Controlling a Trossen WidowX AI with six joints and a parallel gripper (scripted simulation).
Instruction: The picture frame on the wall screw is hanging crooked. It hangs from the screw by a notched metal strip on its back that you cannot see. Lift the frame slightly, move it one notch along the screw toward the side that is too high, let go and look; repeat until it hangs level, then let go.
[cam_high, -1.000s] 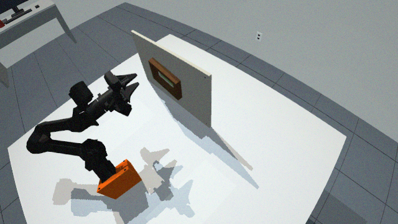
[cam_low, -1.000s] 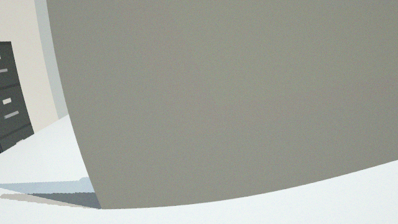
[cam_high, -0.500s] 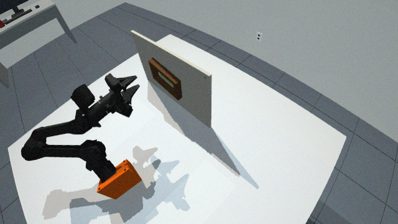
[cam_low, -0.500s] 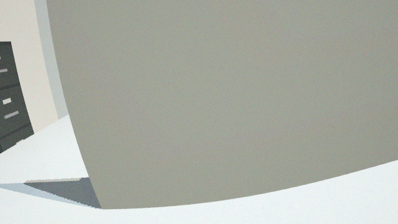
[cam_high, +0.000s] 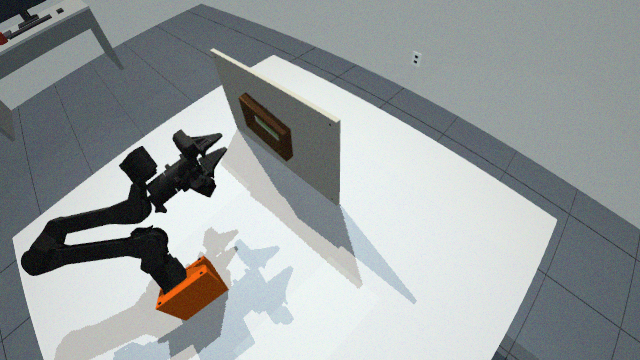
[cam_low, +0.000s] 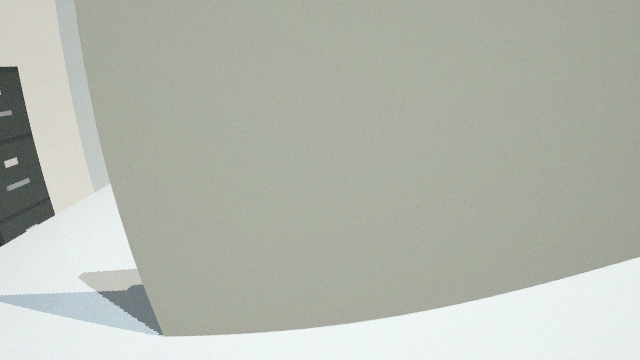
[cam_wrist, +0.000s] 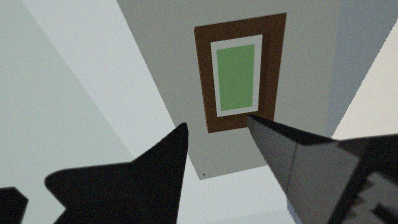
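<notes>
Now: gripper tip 130 mm short of the brown wooden picture frame, 50 mm above it and 10 mm to the right of it. Also, from my gripper tip: cream wall board 140 mm ahead, 70 mm below, 20 mm to the left.
</notes>
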